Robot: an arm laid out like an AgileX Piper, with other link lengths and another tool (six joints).
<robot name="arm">
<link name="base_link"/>
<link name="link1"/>
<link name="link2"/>
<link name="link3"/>
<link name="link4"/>
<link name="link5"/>
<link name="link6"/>
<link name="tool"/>
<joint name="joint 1" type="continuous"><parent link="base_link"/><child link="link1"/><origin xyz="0 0 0.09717" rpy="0 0 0"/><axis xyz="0 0 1"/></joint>
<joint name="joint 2" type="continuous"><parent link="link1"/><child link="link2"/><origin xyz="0 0 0" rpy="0 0 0"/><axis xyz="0 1 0"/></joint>
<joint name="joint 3" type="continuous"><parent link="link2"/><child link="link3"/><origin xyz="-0.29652 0 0.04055" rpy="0 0 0"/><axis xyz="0 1 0"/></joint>
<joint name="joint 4" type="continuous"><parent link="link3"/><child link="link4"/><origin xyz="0.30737 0 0.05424" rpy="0 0 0"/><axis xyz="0.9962 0 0.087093"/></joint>
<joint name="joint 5" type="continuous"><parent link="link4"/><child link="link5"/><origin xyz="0 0 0" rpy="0 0 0"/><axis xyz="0 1 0"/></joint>
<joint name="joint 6" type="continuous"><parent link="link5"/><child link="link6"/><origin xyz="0.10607 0 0.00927" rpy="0 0 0"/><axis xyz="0.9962 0 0.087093"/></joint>
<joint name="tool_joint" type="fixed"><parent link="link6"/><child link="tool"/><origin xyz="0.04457 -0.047 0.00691" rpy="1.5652 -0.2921 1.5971"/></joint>
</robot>
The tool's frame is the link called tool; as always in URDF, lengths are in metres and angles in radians. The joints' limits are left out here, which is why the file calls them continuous.
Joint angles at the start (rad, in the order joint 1, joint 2, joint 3, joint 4, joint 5, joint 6):
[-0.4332 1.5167 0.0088 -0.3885 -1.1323 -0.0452]
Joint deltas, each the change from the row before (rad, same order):
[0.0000 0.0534 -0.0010 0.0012 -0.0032 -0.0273]
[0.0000 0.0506 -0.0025 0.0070 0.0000 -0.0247]
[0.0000 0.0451 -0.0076 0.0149 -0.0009 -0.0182]
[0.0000 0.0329 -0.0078 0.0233 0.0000 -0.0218]
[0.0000 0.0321 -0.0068 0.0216 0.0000 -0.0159]
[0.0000 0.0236 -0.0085 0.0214 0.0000 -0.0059]
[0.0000 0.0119 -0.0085 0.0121 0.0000 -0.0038]
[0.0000 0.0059 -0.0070 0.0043 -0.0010 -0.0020]
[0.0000 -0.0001 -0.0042 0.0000 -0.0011 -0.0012]
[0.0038 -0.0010 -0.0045 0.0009 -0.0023 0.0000]
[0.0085 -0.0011 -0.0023 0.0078 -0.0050 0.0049]
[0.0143 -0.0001 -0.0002 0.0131 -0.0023 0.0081]
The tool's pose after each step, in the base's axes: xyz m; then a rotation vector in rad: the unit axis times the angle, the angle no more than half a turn. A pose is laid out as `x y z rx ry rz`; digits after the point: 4 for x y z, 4 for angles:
0.2254 -0.0936 0.0399 1.7230 1.3576 1.0516
0.2234 -0.0934 0.0291 1.7533 1.3883 1.0178
0.2226 -0.0951 0.0205 1.7817 1.4019 0.9876
0.2219 -0.0983 0.0147 1.7999 1.4052 0.9536
0.2208 -0.1010 0.0087 1.8219 1.4066 0.9233
0.2205 -0.1043 0.0045 1.8424 1.3964 0.9020
0.2217 -0.1068 0.0030 1.8486 1.3887 0.8915
0.2234 -0.1082 0.0028 1.8473 1.3848 0.8889
0.2250 -0.1089 0.0036 1.8415 1.3830 0.8905
0.2271 -0.1089 0.0049 1.8330 1.3821 0.8955
0.2286 -0.1085 0.0060 1.8293 1.3749 0.9029
0.2293 -0.1071 0.0061 1.8329 1.3690 0.9091

